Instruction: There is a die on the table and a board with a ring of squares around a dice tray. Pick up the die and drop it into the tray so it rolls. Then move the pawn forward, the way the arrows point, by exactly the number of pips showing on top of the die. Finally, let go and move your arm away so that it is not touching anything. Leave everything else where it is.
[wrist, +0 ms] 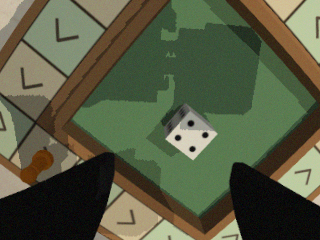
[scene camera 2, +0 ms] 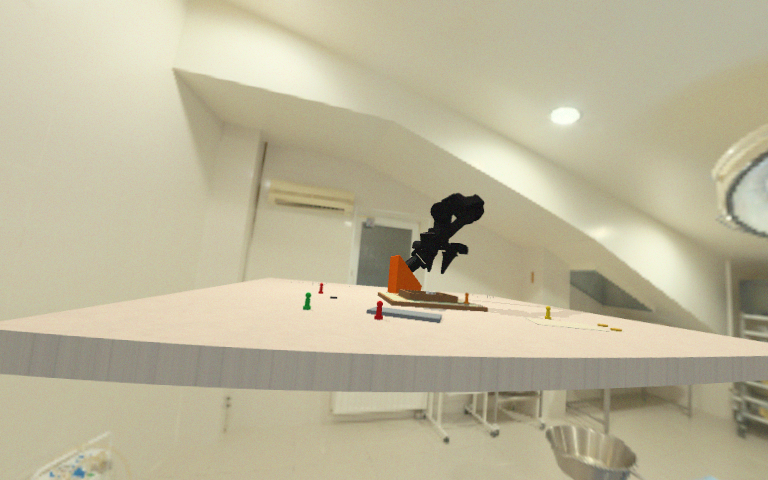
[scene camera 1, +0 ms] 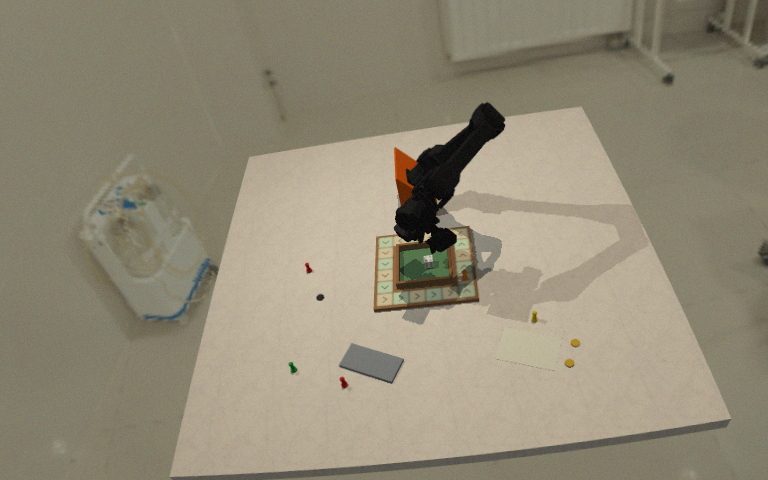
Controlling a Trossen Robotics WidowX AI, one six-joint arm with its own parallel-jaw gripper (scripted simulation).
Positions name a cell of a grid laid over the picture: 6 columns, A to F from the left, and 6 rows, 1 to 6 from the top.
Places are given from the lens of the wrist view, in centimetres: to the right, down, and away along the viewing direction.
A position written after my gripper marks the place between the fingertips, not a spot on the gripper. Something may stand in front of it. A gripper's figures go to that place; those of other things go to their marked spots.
my gripper (wrist: D5): 0, 2, 10
white die (wrist: D4): 2, 1, 16
green dice tray (wrist: E2): 4, -4, 17
